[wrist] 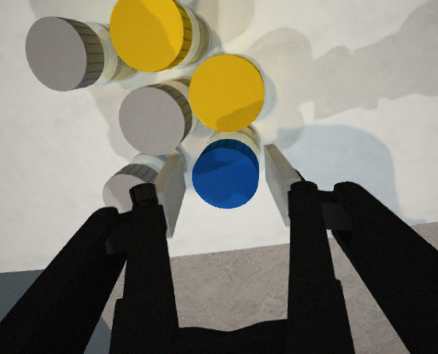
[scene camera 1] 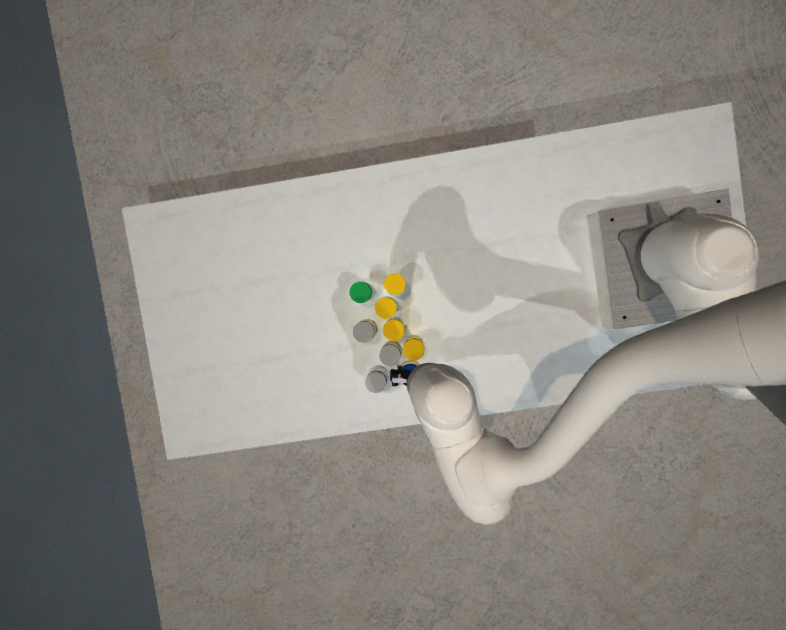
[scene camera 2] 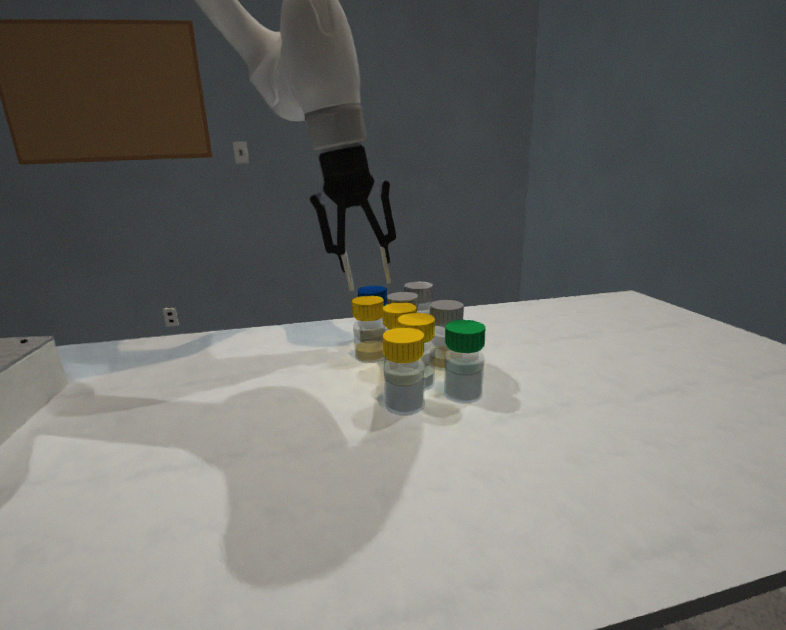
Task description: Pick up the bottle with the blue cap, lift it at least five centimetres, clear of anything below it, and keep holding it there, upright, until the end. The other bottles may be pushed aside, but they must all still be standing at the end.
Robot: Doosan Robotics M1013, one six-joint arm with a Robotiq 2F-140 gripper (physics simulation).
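Frame: origin at the arm's base, x down, y right, z back, level; metres.
Where they show: gripper, fingertip midpoint: [wrist: 223, 167] [scene camera 2: 370, 284].
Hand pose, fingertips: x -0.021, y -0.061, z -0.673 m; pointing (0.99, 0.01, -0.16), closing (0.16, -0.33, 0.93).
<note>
Each offset is from my fingertips to the top centre of the thing. Level surfaces: height alone.
The bottle with the blue cap @[dx +0.014, dy -0.014, dz -0.008 m] [scene camera 1: 409, 368] [scene camera 2: 372, 293] [wrist: 225, 175] stands upright at the back of the group in the scene camera 2 view, partly hidden behind a yellow-capped bottle @[dx +0.014, dy +0.045, dz +0.021 m] [scene camera 1: 413, 349] [scene camera 2: 368, 308] [wrist: 226, 93]. My gripper [scene camera 1: 400, 376] [scene camera 2: 368, 284] [wrist: 223, 167] is partly open and empty. It points down, with its fingertips at about the height of the blue cap's top or a little above it. In the wrist view the blue cap shows between the two fingers, with a gap on each side. The arm hides part of the cap in the scene camera 1 view.
A grey-capped bottle @[dx +0.014, dy -0.001, dz -0.097 m] [scene camera 1: 375, 381] [wrist: 125, 187] is close to the left finger in the wrist view. Another grey-capped bottle @[dx +0.014, dy +0.051, dz -0.040 m] [scene camera 1: 390, 354] [wrist: 152, 120] stands beside the near yellow one. More yellow and grey bottles and a green-capped bottle @[dx +0.014, dy +0.226, dz -0.057 m] [scene camera 1: 360, 292] [scene camera 2: 464, 336] stand upright on the white table @[dx +0.119 m] [scene camera 1: 229, 328].
</note>
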